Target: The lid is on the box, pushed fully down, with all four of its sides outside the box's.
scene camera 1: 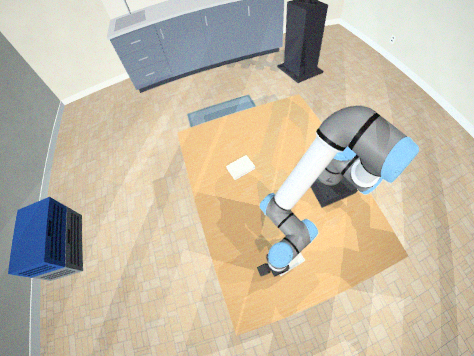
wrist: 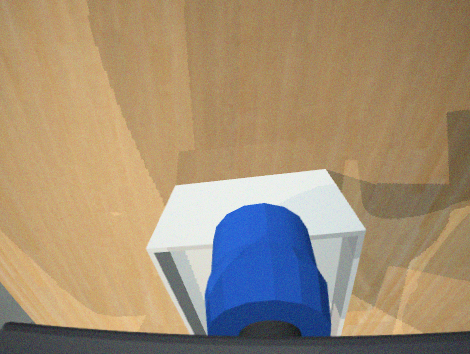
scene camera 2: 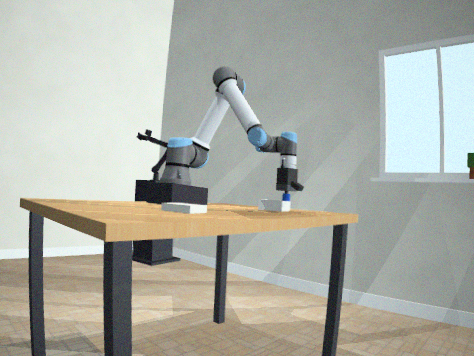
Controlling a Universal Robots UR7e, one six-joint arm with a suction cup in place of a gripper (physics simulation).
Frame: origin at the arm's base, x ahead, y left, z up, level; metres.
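Where they show: end effector, tool point: (wrist: 259, 239) (scene camera 2: 285, 201); arm's base, origin of the base link: (scene camera 1: 329, 171) (scene camera 2: 175, 184).
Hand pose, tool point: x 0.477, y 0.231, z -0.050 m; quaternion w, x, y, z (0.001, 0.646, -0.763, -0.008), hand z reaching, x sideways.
Things, the pixels of their top centre, and the offset from my tool point.
- white box, middle of its top: (wrist: 263, 323) (scene camera 1: 288, 259) (scene camera 2: 274, 200) dx -0.062, dy +0.004, dz +0.001 m
- lid, middle of its top: (scene camera 2: 184, 204) (scene camera 1: 240, 166) dx -0.134, dy -0.546, dz -0.020 m
The white box (scene camera 1: 298, 261) (scene camera 2: 271, 205) (wrist: 195, 217) stands open side up on the table, partly hidden under the arm's wrist in scene camera 1. The lid (scene camera 1: 241, 167) (scene camera 2: 184, 207) is a low, flat white piece lying with its closed face up on the table, well apart from the box. It does not show in the wrist view. My gripper, a blue suction cup (scene camera 2: 286, 197) (wrist: 262, 215), is open, with nothing hanging from it. Its tip is over the box's opening, close to rim height; whether it touches the box is hidden.
The wooden table (scene camera 1: 215, 210) (scene camera 2: 225, 227) carries both white pieces. The arm's dark base (scene camera 1: 334, 195) (scene camera 2: 150, 192) is at the table's side. A translucent blue bin (scene camera 1: 192, 119) is beyond the table edge. Cabinets (scene camera 1: 200, 42) and a blue crate (scene camera 1: 37, 235) stand farther off.
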